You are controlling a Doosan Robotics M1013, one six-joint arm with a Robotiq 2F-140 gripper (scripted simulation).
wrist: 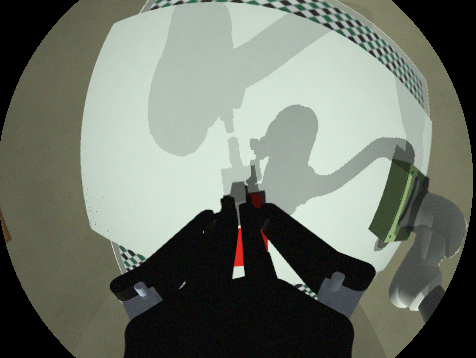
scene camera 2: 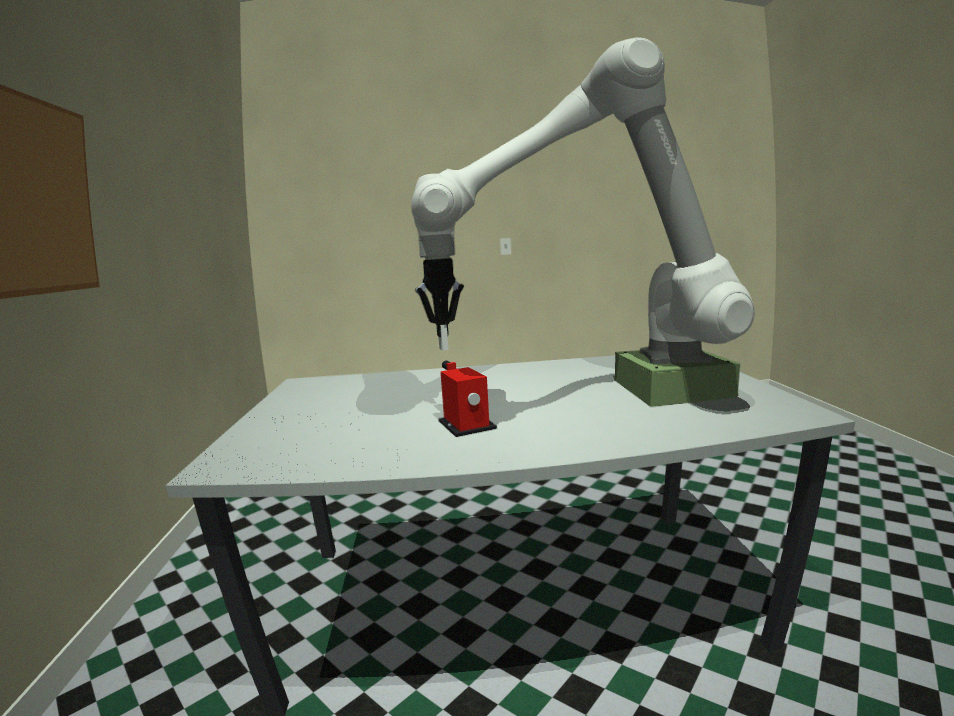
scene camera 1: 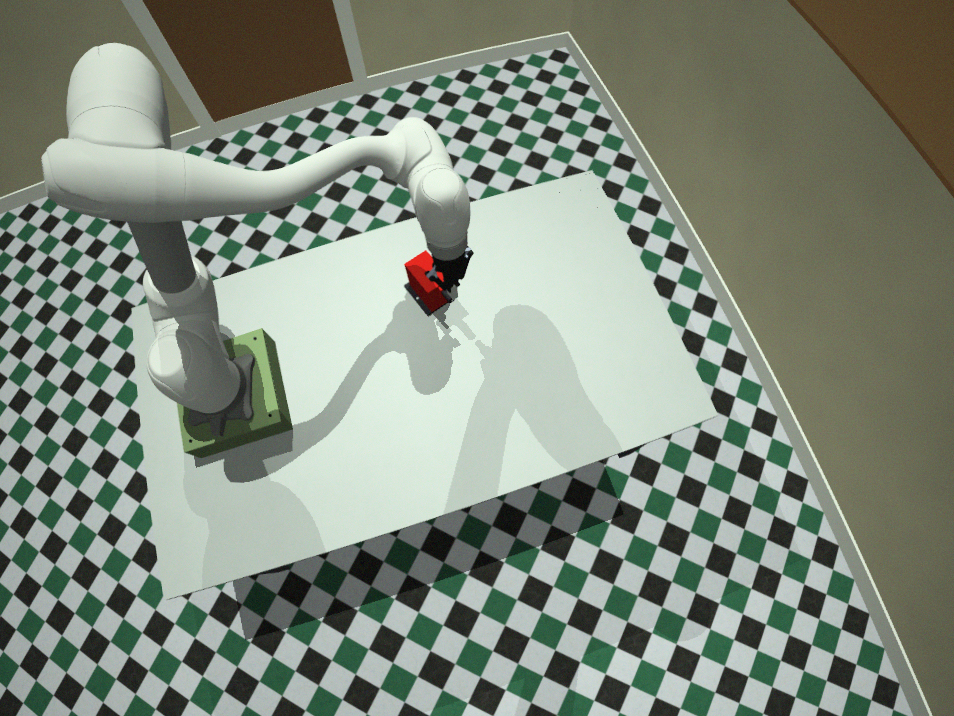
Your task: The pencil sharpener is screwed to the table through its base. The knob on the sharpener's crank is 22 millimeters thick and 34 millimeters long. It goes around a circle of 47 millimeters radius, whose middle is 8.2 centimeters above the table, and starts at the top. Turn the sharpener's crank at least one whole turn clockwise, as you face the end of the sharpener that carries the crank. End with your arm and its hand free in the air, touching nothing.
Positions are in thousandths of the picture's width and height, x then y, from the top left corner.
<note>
In view: the gripper (scene camera 2: 465,488) and a red pencil sharpener (scene camera 1: 446,410).
The gripper also shows in the wrist view (wrist: 503,535) and in scene camera 1 (scene camera 1: 474,411).
</note>
